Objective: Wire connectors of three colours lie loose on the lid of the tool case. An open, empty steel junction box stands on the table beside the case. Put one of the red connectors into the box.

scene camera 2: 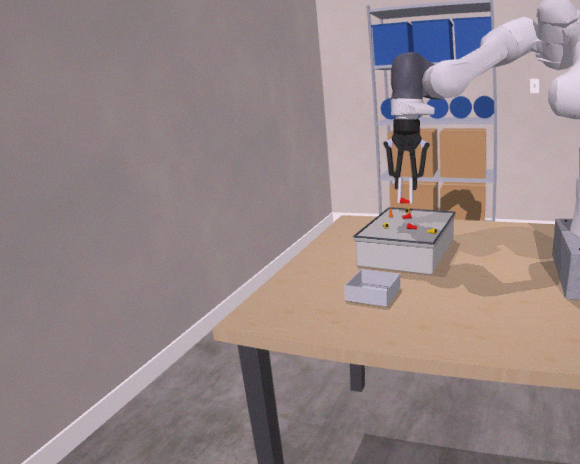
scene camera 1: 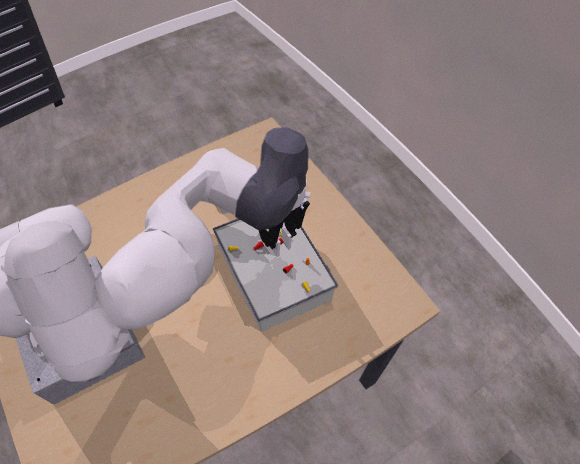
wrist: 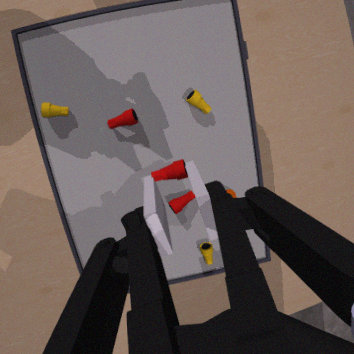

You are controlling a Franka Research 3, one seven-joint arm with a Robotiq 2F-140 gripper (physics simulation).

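Note:
My gripper [scene camera 1: 283,244] [scene camera 2: 405,196] [wrist: 173,184] is shut on a red connector [scene camera 1: 281,241] [scene camera 2: 404,201] [wrist: 171,171], held crosswise at the fingertips above the lid [scene camera 2: 369,234] [wrist: 160,35]. A second red connector [scene camera 1: 258,246] [scene camera 2: 411,227] [wrist: 122,118] and a third red connector [scene camera 1: 288,268] [scene camera 2: 407,216] [wrist: 182,202] lie on the lid. The steel junction box [scene camera 2: 366,295] stands open in front of the tool case [scene camera 2: 394,256] in scene camera 2; it is hidden in scene camera 1.
Loose on the lid lie an orange connector [scene camera 1: 307,261] [scene camera 2: 391,214] [wrist: 230,193] and yellow connectors, one [scene camera 1: 233,248] [scene camera 2: 432,231] [wrist: 54,110] towards the robot base. The table [scene camera 2: 300,320] carries case and box. A shelf unit [scene camera 2: 494,150] stands behind.

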